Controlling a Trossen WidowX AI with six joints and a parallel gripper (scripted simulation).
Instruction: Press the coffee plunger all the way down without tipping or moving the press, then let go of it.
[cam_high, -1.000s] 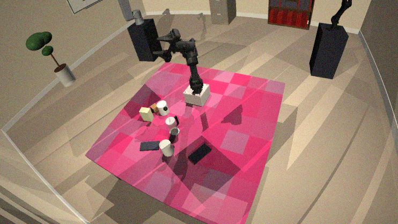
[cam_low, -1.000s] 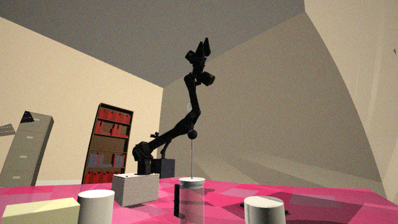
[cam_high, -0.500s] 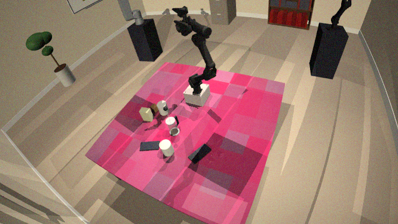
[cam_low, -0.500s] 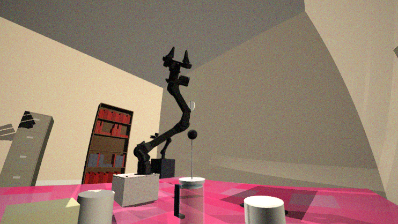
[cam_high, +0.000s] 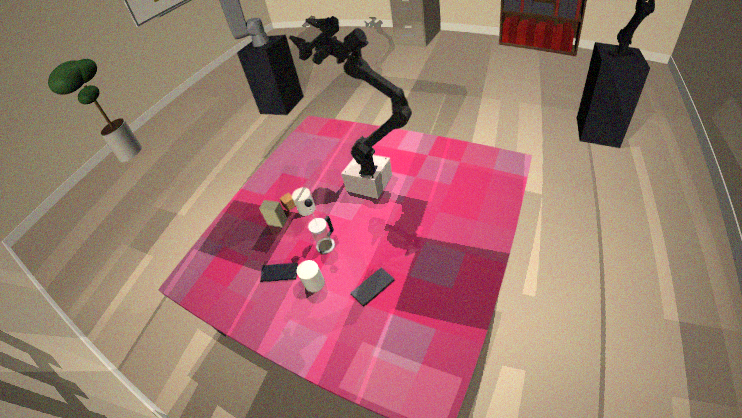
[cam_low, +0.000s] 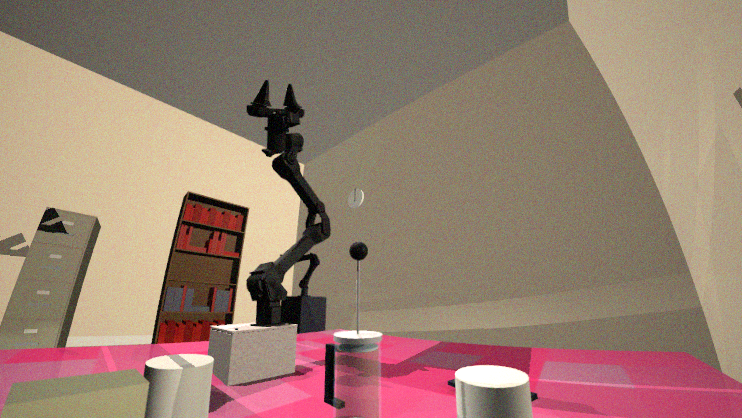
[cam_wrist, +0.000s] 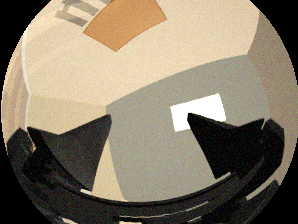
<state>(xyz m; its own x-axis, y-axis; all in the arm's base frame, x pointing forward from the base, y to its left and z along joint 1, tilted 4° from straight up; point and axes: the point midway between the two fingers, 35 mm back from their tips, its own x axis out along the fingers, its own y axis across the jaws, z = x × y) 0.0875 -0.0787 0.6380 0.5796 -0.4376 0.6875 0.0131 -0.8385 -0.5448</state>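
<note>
Now: gripper tip 260 mm short of the glass coffee press, 50 mm to the right of it and 650 mm above it. Also, from my gripper tip: cream block 220 mm ahead, 230 mm to the right, 720 mm below.
</note>
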